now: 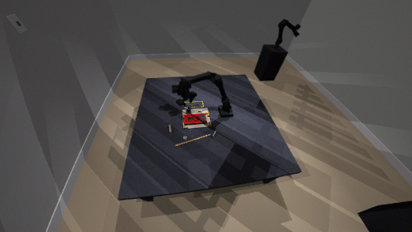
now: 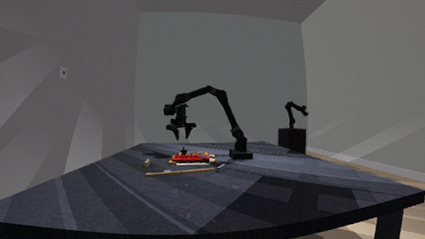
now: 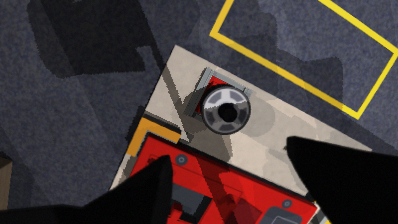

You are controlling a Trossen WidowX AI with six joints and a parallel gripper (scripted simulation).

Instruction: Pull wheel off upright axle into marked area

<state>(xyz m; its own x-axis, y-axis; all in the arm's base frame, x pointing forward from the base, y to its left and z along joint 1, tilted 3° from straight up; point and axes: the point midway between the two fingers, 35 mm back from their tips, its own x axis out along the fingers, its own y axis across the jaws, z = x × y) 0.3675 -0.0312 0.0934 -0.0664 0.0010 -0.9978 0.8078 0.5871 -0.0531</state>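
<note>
My gripper tip is now 70 mm above the wheel, 10 mm to the left of it and 10 mm past it. Also, from my gripper tip: long wooden stick 310 mm to the left, 100 mm below, 30 mm behind.
</note>
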